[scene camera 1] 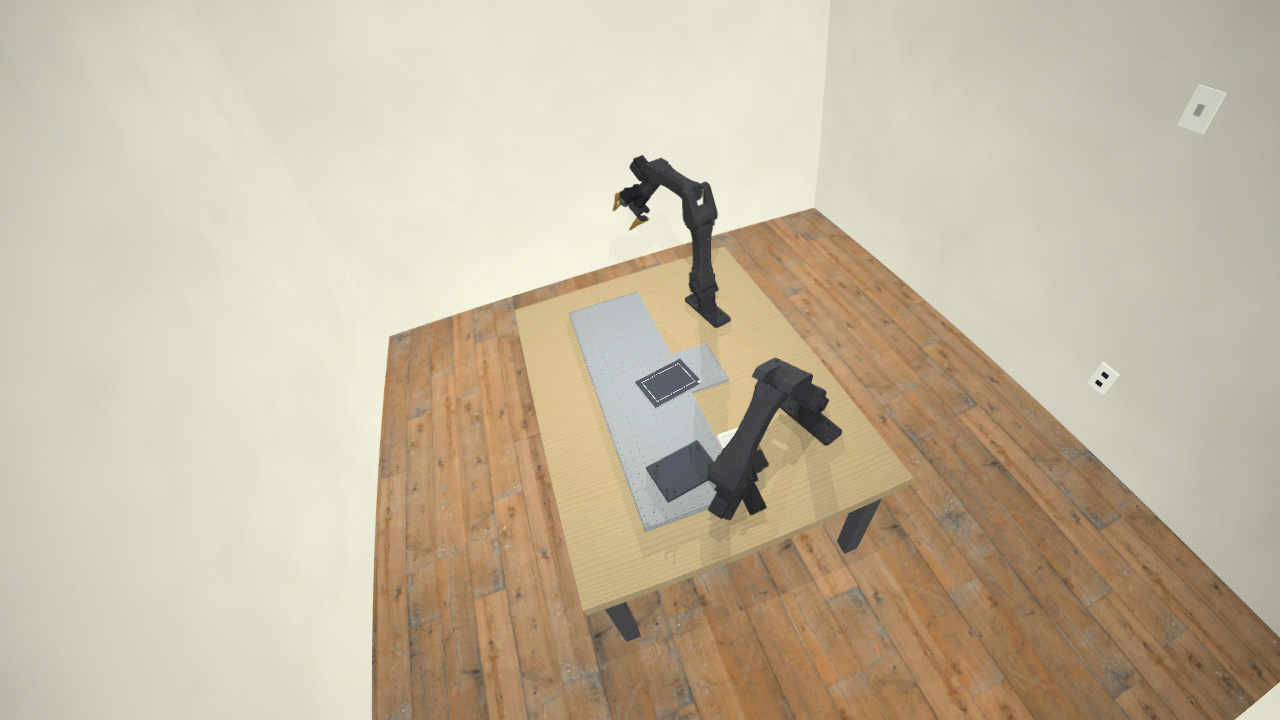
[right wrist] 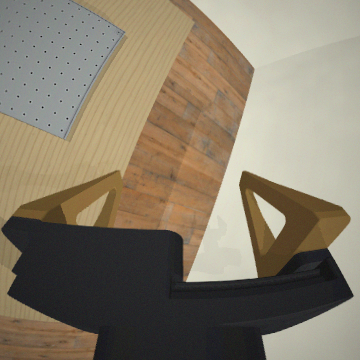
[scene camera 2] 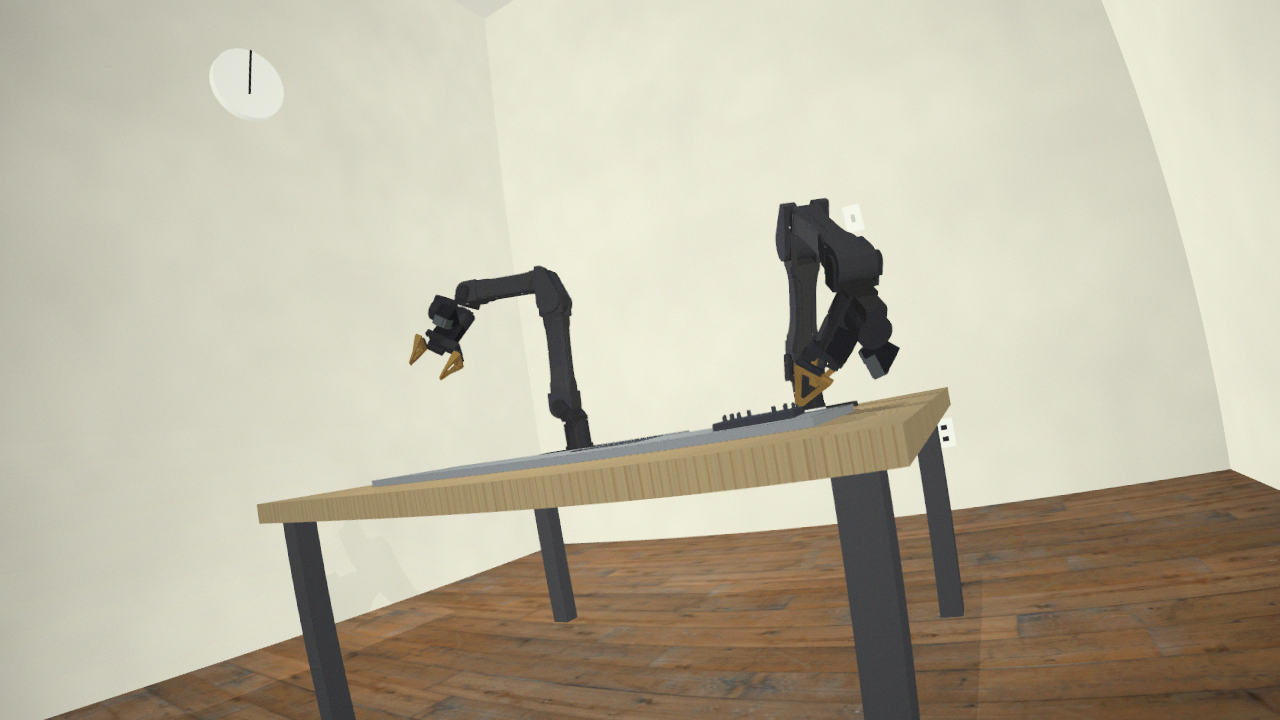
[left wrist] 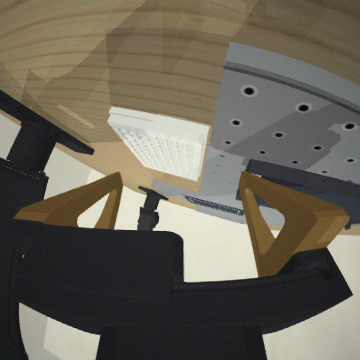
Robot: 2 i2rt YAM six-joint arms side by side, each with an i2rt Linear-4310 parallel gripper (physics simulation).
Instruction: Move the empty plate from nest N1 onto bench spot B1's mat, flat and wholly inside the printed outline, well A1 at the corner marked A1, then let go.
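Where they show: left gripper, between the fingertips: (scene camera 2: 805, 395) (left wrist: 180, 177); right gripper, between the fingertips: (scene camera 1: 621, 220) (right wrist: 180, 176) (scene camera 2: 424, 371); left arm's base, origin of its link: (scene camera 1: 808, 418) (left wrist: 44, 123); right arm's base, origin of its link: (scene camera 1: 707, 309) (left wrist: 154, 192).
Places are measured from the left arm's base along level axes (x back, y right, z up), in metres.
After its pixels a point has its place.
Observation:
The white plate (scene camera 1: 726, 437) @[x -0.230, y 0.095, z 0.013 m] (left wrist: 167, 147) @[x -0.241, y 0.019, z 0.013 m], its wells empty, is on the wooden table beside the grey board, outside dark nest N1 (scene camera 1: 678, 471) @[x -0.403, y 0.087, z 0.025 m] (scene camera 2: 756, 419) @[x -0.471, y 0.087, z 0.020 m] (left wrist: 305, 180) @[x -0.359, y 0.020, z 0.021 m]. In scene camera 1 the left arm partly covers it. I cannot tell whether it touches the board's edge. The B1 mat (scene camera 1: 666, 382) @[x -0.237, y 0.371, z 0.015 m] (left wrist: 212, 204) @[x -0.232, y 0.340, z 0.015 m], with a white printed outline, bears no plate. My left gripper (scene camera 2: 812, 385) @[x -0.268, y 0.009, z 0.041 m] (left wrist: 180, 177) @[x -0.268, y 0.009, z 0.041 m] is open, low near the nest and the plate, with nothing between its fingers. My right gripper (scene camera 1: 623, 218) @[x -0.008, y 0.923, z 0.264 m] (scene camera 2: 426, 369) @[x -0.008, y 0.923, z 0.264 m] (right wrist: 180, 176) @[x -0.008, y 0.923, z 0.264 m] is open and empty, high above the table's far end.
The perforated grey board (scene camera 1: 617, 358) @[x -0.298, y 0.566, z 0.013 m] (left wrist: 235, 107) @[x -0.306, y -0.040, z 0.013 m] (right wrist: 45, 65) @[x -0.182, y 0.760, z 0.013 m] lies on the wooden table (scene camera 1: 572, 501) @[x -0.676, y 0.202, z 0.000 m] (scene camera 2: 590, 488) @[x -0.701, y 0.271, z -0.021 m] and carries the nest and the mat. Low pegs stand up from the nest. The left forearm reaches over the board's near end; the right arm's base stands at the table's far side.

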